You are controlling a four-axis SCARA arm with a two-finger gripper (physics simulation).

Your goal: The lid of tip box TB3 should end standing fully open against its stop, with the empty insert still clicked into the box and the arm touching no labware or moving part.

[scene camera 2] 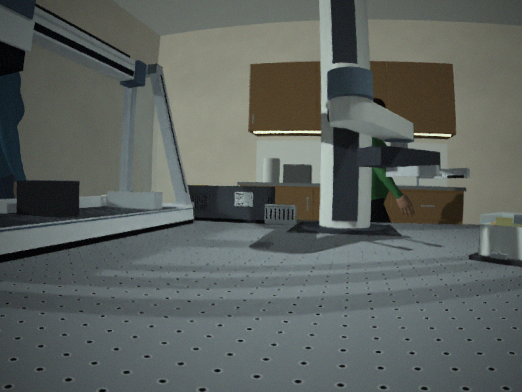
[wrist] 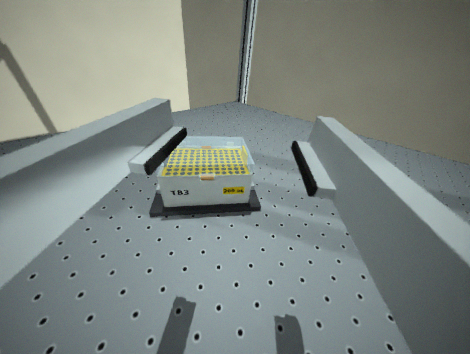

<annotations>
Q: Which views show the gripper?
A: Scene camera 2 and the wrist view: all of them.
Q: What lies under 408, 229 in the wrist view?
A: The gripper.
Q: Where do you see a clear lid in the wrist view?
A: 205, 156
</annotations>
